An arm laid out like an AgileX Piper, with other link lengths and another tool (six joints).
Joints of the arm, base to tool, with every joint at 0 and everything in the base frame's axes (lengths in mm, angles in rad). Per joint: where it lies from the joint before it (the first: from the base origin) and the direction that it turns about. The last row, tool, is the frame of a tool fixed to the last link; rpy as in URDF.
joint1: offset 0.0 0.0 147.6 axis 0 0 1
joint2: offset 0.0 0.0 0.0 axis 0 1 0
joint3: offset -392.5 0.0 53.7 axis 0 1 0
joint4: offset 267.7 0.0 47.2 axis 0.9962 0 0.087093
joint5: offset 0.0 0.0 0.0 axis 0 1 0
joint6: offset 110.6 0.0 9.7 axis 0.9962 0 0.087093
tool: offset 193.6 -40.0 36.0 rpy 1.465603 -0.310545 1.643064
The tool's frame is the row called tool.
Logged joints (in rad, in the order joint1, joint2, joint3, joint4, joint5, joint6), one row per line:
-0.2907, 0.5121, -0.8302, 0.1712, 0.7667, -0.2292
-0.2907, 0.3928, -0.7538, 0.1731, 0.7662, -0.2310
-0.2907, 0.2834, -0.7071, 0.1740, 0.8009, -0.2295
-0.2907, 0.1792, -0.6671, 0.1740, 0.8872, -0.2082
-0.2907, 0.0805, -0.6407, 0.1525, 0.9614, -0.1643
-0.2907, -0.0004, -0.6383, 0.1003, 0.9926, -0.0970
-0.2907, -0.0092, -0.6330, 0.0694, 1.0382, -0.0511
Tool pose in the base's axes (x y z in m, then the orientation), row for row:
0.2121, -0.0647, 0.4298, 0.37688, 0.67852, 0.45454, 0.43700
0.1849, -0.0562, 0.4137, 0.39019, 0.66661, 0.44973, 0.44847
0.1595, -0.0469, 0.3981, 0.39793, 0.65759, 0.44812, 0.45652
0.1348, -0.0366, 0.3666, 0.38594, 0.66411, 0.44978, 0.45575
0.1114, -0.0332, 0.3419, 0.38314, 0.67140, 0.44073, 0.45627
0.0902, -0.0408, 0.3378, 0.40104, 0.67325, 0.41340, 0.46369
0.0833, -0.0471, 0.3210, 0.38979, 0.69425, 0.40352, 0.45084
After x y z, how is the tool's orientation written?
As a quaternion, w x y z.
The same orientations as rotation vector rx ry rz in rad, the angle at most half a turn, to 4 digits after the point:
1.7352, 1.1624, 1.1175
1.6941, 1.1429, 1.1397
1.6651, 1.1347, 1.1560
1.6911, 1.1453, 1.1605
1.7119, 1.1238, 1.1634
1.7023, 1.0453, 1.1725
1.7647, 1.0257, 1.1460

